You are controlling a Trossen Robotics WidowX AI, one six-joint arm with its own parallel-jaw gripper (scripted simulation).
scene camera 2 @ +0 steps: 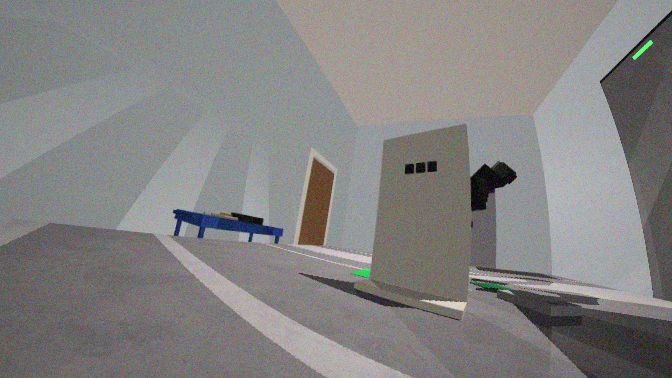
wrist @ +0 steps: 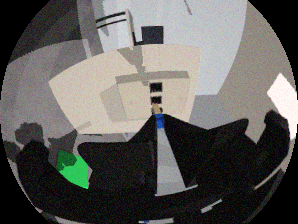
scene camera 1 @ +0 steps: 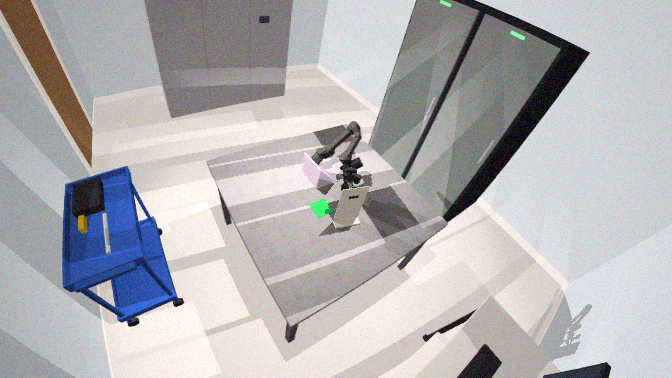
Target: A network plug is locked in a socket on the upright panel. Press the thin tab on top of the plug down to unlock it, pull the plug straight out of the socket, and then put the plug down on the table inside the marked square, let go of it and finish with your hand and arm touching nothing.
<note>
I see my gripper [wrist: 158, 118], a beige upright panel [scene camera 2: 421, 254] and a green marked square [wrist: 73, 168].
The beige upright panel shows as well in the wrist view [wrist: 114, 92] and in scene camera 1 [scene camera 1: 351, 200].
</note>
